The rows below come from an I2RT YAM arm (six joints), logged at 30 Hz.
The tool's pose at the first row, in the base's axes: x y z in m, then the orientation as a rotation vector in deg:
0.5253, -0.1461, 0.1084, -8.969, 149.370, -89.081
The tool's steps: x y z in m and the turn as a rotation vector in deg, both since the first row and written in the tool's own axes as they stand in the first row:
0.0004, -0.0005, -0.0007, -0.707, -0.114, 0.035
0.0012, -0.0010, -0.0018, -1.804, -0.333, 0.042
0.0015, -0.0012, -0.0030, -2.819, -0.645, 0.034
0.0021, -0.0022, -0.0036, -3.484, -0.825, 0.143
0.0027, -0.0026, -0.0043, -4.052, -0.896, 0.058
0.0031, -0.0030, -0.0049, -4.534, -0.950, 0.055
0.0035, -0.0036, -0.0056, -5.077, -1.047, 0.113
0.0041, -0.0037, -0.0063, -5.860, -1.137, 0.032
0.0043, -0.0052, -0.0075, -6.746, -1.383, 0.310
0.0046, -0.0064, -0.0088, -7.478, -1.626, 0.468
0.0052, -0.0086, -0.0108, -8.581, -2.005, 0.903
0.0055, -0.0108, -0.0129, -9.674, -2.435, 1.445
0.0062, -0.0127, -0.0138, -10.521, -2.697, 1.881
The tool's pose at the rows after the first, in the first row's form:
0.5248, -0.1458, 0.1092, -9.063, 149.848, -88.109
0.5239, -0.1452, 0.1101, -9.302, 150.560, -86.591
0.5234, -0.1443, 0.1108, -9.621, 151.127, -85.134
0.5228, -0.1443, 0.1120, -9.660, 151.472, -84.155
0.5221, -0.1440, 0.1126, -9.868, 151.886, -83.409
0.5217, -0.1437, 0.1133, -9.949, 152.215, -82.756
0.5212, -0.1434, 0.1141, -9.984, 152.535, -81.985
0.5205, -0.1429, 0.1145, -10.217, 153.083, -80.942
0.5202, -0.1426, 0.1164, -10.095, 153.457, -79.584
0.5197, -0.1421, 0.1180, -10.117, 153.751, -78.465
0.5190, -0.1415, 0.1209, -9.899, 154.102, -76.716
0.5184, -0.1408, 0.1238, -9.578, 154.349, -74.929
0.5177, -0.1410, 0.1259, -9.257, 154.578, -73.570

